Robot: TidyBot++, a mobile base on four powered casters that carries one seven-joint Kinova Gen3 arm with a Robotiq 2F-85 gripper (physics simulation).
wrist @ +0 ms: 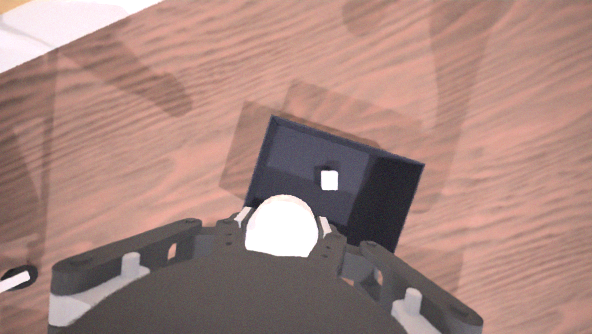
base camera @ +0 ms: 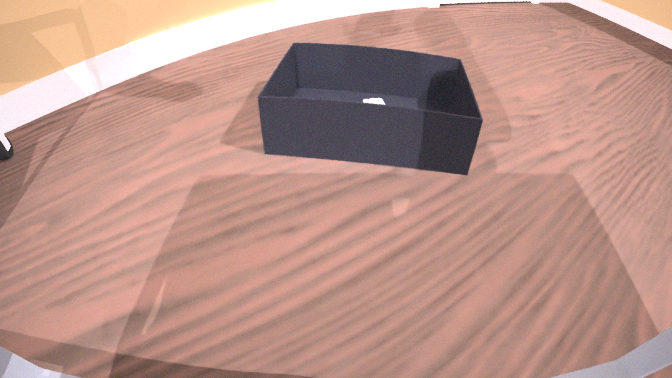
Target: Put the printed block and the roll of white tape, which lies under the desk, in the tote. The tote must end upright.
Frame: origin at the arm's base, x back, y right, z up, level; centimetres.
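Seen in the pictures: gripper, fingertip midpoint: (wrist: pixel 284 224).
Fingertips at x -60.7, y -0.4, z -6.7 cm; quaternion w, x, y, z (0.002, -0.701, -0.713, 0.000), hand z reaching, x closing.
A point is followed by its place in that frame.
The dark blue tote (base camera: pixel 345 131) {x -51.4, y 2.5, z -34.4 cm} (wrist: pixel 411 200) {x -61.1, y 22.3, z -29.7 cm} stands upright on the wooden floor. A small white block (base camera: pixel 374 101) {x -62.7, y 7.7, z -36.5 cm} (wrist: pixel 329 180) {x -61.9, y 7.7, z -36.5 cm} lies inside it on the tote's bottom. My gripper (wrist: pixel 284 224) {x -60.7, y -0.4, z -6.6 cm} is shut on the roll of white tape (wrist: pixel 281 230) {x -61.1, y -0.5, z -4.3 cm}, which sits between the two fingertips. In the wrist view the tape overlaps the tote's near left part, and it hides the near rim there. How high the tape is above the tote is hard to tell. The gripper does not show in the base camera view.
A black and white rounded object (base camera: pixel 5 147) {x -56.6, y -69.3, z -36.8 cm} (wrist: pixel 19 277) {x -30.7, y -56.9, z -36.2 cm} shows at the left edge of both views. A white baseboard (base camera: pixel 200 42) {x -97.3, y -32.8, z -36.8 cm} (wrist: pixel 30 37) {x -82.1, y -57.4, z -35.2 cm} runs along the orange wall behind the wooden floor (base camera: pixel 350 260) {x -34.6, y 2.5, z -39.7 cm} (wrist: pixel 525 150) {x -75.1, y 51.9, z -39.7 cm}. Shadows fall across the floor around the tote.
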